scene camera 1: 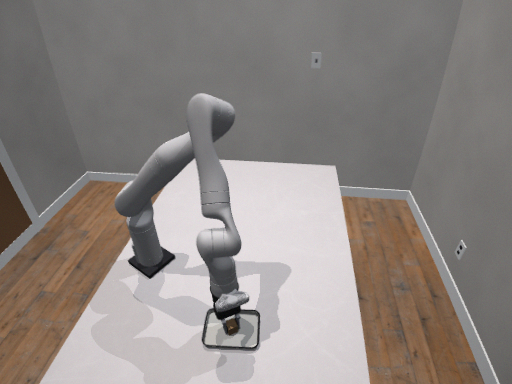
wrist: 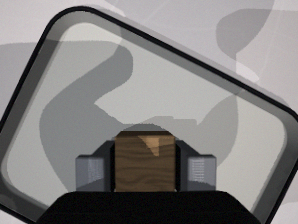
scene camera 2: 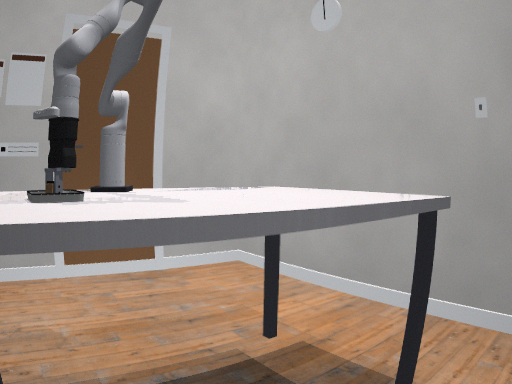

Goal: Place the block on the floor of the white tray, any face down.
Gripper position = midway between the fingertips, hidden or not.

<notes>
In view: my gripper (scene camera 2: pixel 53 196), a wooden block (wrist: pixel 144 160) and a white tray (wrist: pixel 89 77).
My gripper also shows in the wrist view (wrist: pixel 144 158).
</notes>
